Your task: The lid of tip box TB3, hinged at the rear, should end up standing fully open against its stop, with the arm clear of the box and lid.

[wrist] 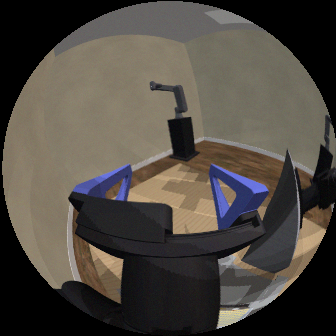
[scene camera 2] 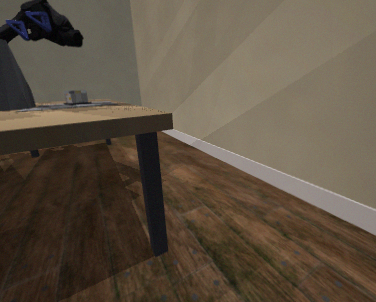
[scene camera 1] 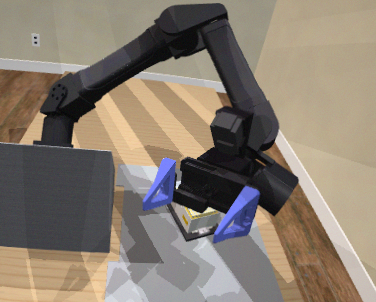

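Seen in the pictures: gripper, fingertip midpoint: (wrist: 170, 168) (scene camera 2: 15, 17) (scene camera 1: 176, 221); arm's base, link origin: (wrist: 299, 202) (scene camera 1: 54, 155).
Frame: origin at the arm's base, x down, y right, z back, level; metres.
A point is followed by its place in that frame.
The tip box (scene camera 1: 200, 222) @(x 0.169, y 0.058, z -0.334 m) (scene camera 2: 77, 97) @(x 0.173, y 0.057, z -0.336 m) (wrist: 233, 316) is a small whitish box with a yellow mark and a yellow-patterned top. It stands upright in a dark shallow holder on the grey mat. In scene camera 1 the gripper hides its rear and much of its top. No label is readable. The lid is hard to make out; no tall raised lid shows above the box in scene camera 2. My gripper (scene camera 1: 180, 224) @(x -0.120, y 0.280, z -0.171 m) (scene camera 2: 18, 18) @(x -0.120, y 0.280, z -0.171 m) (wrist: 170, 168) @(x -0.120, y 0.280, z -0.171 m) is open, its two blue fingers wide apart with nothing between them. It is tilted sideways, high above the box and apart from it.
A large dark grey block (scene camera 1: 55, 197) @(x 0.037, y 0.081, z -0.005 m) stands left of the grey mat (scene camera 1: 142, 245) @(x 0.211, y 0.082, z -0.188 m) on the wooden table (scene camera 2: 90, 120) @(x 0.213, y 0.814, z -0.265 m). The wall (scene camera 1: 330, 90) runs along the right side. In the wrist view another arm on a black pedestal (wrist: 181, 137) stands in the distance.
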